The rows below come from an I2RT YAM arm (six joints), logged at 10 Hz.
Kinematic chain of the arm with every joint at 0, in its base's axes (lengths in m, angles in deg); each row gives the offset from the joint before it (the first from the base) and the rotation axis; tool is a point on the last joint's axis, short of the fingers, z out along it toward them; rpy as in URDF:
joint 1: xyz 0 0 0.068 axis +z
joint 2: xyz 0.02 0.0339 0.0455 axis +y
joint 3: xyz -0.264 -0.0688 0 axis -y
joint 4: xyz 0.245 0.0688 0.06 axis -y
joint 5: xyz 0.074 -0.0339 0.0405 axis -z
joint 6: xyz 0.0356 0 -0.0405 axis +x
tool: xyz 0 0 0 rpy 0 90 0
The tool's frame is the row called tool.
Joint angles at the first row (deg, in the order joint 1, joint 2, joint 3, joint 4, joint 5, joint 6):
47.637, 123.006, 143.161, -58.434, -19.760, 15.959
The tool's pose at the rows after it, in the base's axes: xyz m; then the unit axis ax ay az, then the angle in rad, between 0 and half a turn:
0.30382, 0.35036, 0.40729, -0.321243, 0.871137, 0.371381, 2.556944
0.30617, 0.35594, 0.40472, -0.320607, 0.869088, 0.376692, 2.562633
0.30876, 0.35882, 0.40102, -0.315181, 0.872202, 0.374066, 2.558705
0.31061, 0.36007, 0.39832, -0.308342, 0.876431, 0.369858, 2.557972
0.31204, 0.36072, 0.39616, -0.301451, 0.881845, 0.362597, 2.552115
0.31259, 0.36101, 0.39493, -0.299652, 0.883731, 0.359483, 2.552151
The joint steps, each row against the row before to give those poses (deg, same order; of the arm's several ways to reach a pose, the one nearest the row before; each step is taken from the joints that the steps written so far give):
0.000, 1.955, 2.736, -0.415, 0.754, 0.547
0.214, 1.895, 2.491, -0.367, -0.459, 0.477
0.050, 0.660, 0.148, 0.560, 0.685, 0.479
-0.011, 0.428, 0.131, 0.077, 0.744, 0.543
0.010, 0.235, -0.041, 0.041, 1.197, 0.391
0.000, 0.132, 0.002, -0.098, 0.366, 0.063

